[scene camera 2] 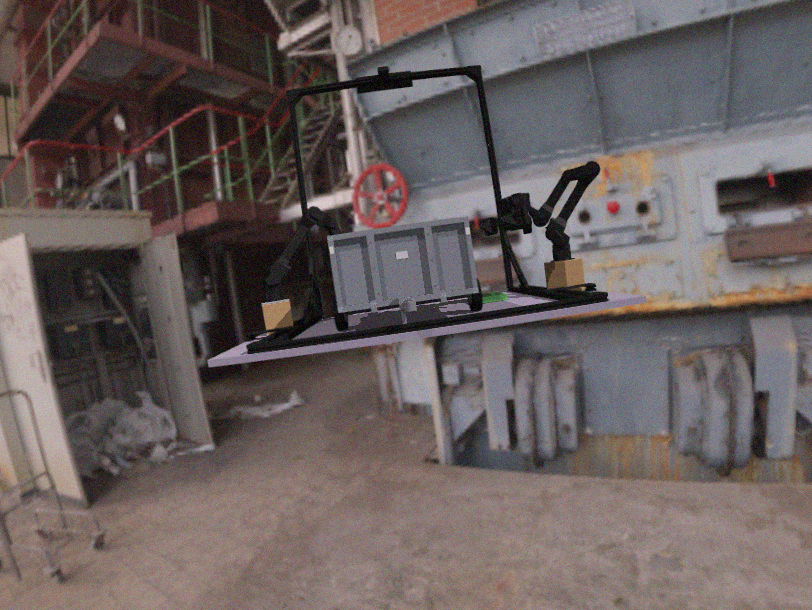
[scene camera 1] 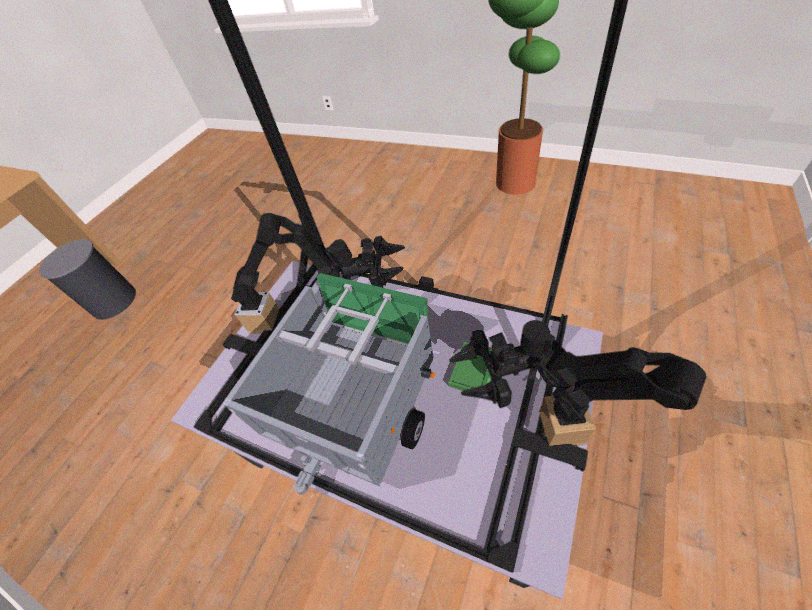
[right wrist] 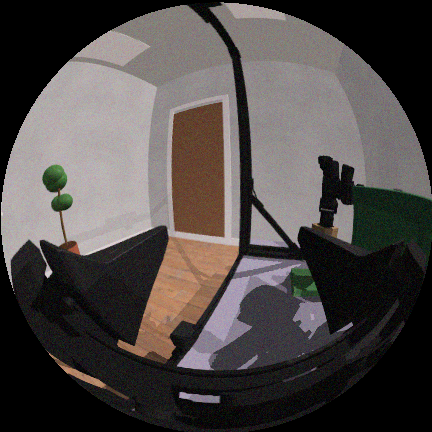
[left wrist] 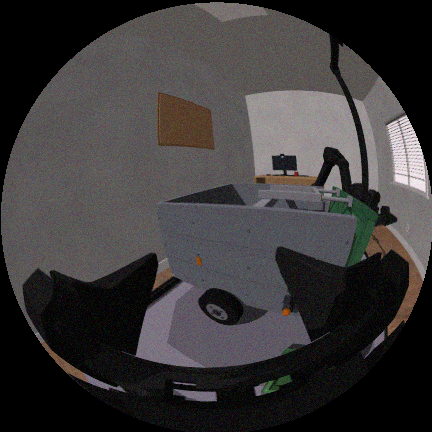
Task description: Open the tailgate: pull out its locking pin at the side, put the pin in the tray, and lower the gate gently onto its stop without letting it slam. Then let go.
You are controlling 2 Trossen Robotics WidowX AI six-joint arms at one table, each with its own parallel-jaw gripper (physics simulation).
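Places are measured from the left arm's base along level axes (x ahead, y left, z up), in millimetres.
Pixels of known places: left gripper, fingertip midpoint: [scene camera 2: 490, 222] [scene camera 1: 455, 376] [left wrist: 217, 257]; right gripper, fingertip midpoint: [scene camera 1: 403, 257] [right wrist: 236, 233] [left wrist: 391, 220]; left arm's base, origin of the base link: [scene camera 2: 562, 260] [scene camera 1: 569, 412] [right wrist: 325, 225]; right arm's base, origin of the base link: [scene camera 2: 274, 300] [scene camera 1: 251, 302].
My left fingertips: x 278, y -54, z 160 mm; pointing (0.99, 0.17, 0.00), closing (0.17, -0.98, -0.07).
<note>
For each thing: its top centre in the pictures, then the offset to it from my left fingertips. Level surfaces: height alone.
- dark piece with an orange end, middle of its top: [left wrist: 291, 294] [scene camera 1: 420, 369] dx +87, dy -114, dz -152 mm
- green tray, middle of its top: [right wrist: 315, 278] [scene camera 1: 474, 366] [scene camera 2: 486, 294] dx -74, dy -160, dz -255 mm
- wheel, middle of its top: [left wrist: 217, 293] [scene camera 1: 411, 421] dx +126, dy +26, dz -173 mm
- mat, its level: dz -276 mm
The green tailgate [scene camera 1: 405, 311] [left wrist: 366, 225] [right wrist: 390, 220] stands up at the far end of the grey trailer [scene camera 1: 262, 387] [scene camera 2: 401, 279] [left wrist: 225, 235]. Near that end, low on the trailer's side, is a dark piece with an orange end [scene camera 1: 431, 374] [left wrist: 286, 312]; I cannot tell whether it is the pin. The green tray [scene camera 1: 469, 374] [scene camera 2: 493, 297] [right wrist: 302, 283] lies beside the trailer. My left gripper [scene camera 1: 457, 376] [left wrist: 217, 257] is open and empty above the tray, pointing at the trailer's side. My right gripper [scene camera 1: 401, 258] [right wrist: 236, 233] is open and empty just beyond the tailgate; the trailer hides it in scene camera 2.
White ladder-like bars [scene camera 1: 364, 338] stand inside the trailer against the gate. A wheel [scene camera 1: 412, 428] [left wrist: 220, 306] sticks out at its side. A black frame [scene camera 1: 406, 510] surrounds the trailer on the mat [scene camera 1: 551, 544], with tall posts [scene camera 1: 580, 180] [right wrist: 244, 150] near both arms.
</note>
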